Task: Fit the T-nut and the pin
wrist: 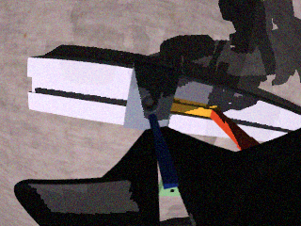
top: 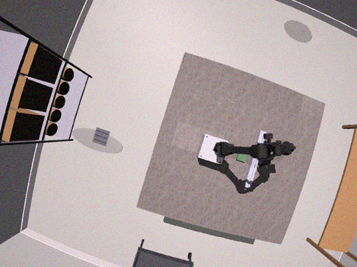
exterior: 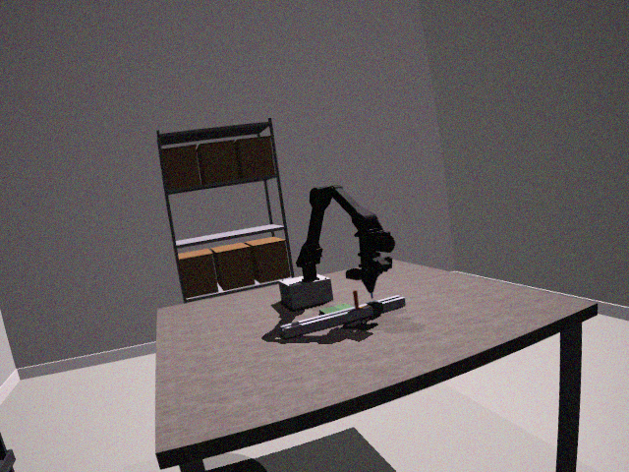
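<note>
My gripper tip is right at the blue pin. Also, from my gripper tip: green tray: 10 cm behind, 10 cm to the right, 6 cm below.
</note>
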